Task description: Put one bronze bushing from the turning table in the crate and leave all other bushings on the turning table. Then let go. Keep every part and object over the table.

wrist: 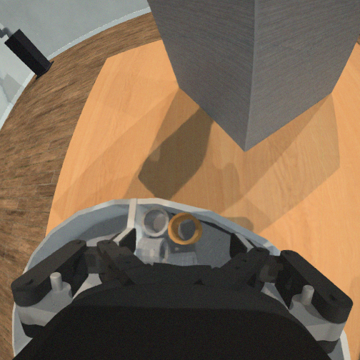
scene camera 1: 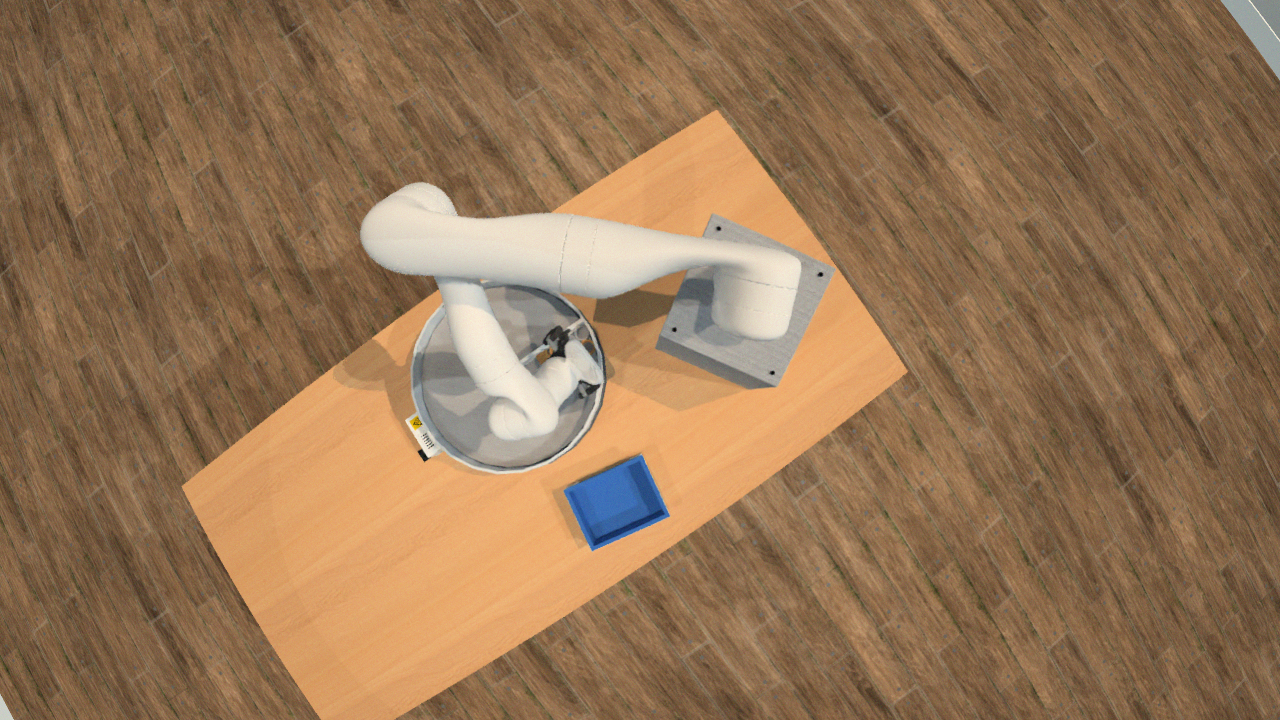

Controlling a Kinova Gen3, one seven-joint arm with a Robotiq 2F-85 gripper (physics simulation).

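The round grey turning table (scene camera 1: 447, 385) (wrist: 75, 232) stands under the arm. A bronze bushing (wrist: 171, 228) stands on end in it near the rim, its ring facing up. A grey bushing (wrist: 145, 223) stands beside it, another grey bushing (wrist: 151, 249) lies below, and a further grey part (wrist: 183, 258) is half hidden by the gripper. A bronze-coloured part (scene camera 1: 543, 355) shows beside the hand in the scene view. My gripper (scene camera 1: 573, 364) (wrist: 182, 241) is open and empty inside the rim, its fingers apart on either side of these parts. The blue crate (scene camera 1: 617, 495) is empty.
A thin divider (wrist: 132, 214) stands in the turning table, left of the bushings in the wrist view. The grey robot base block (scene camera 1: 689, 335) (wrist: 215, 75) stands beyond the rim. A label plate (scene camera 1: 421, 435) sticks out at the turning table's lower left. The crate stands near the wooden table's (scene camera 1: 358, 555) lower edge.
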